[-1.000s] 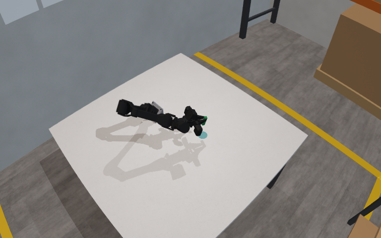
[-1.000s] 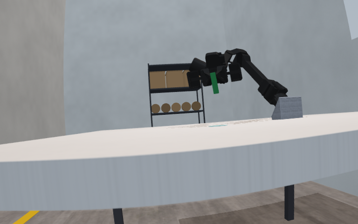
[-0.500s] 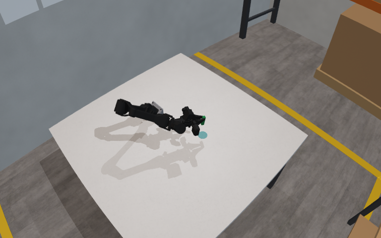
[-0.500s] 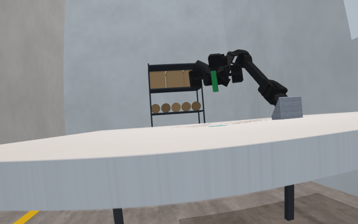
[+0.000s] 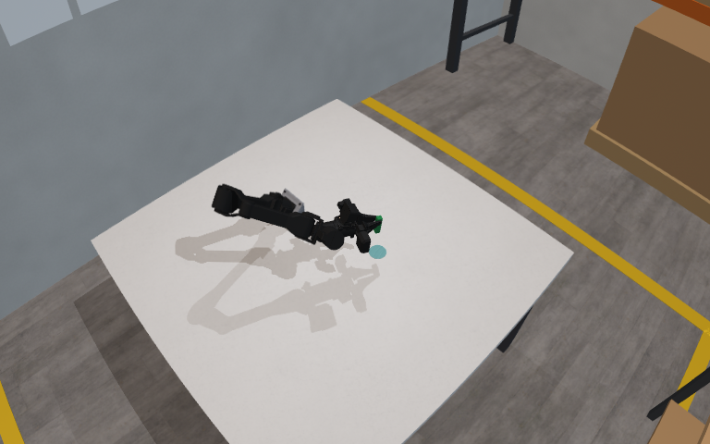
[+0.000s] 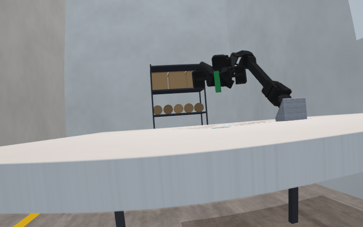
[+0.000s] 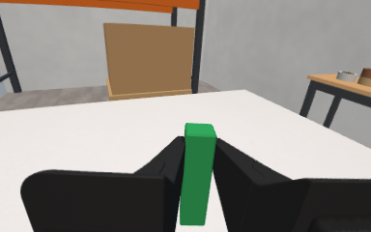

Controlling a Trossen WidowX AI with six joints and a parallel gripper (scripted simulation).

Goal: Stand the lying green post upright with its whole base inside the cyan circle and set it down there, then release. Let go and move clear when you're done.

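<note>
Now: hand 1 cm short of the cyan circle, 3 cm to the right of it and 17 cm above it. Also, from my hand: green post (1 cm ahead, 3 cm to the left, 2 cm below).
</note>
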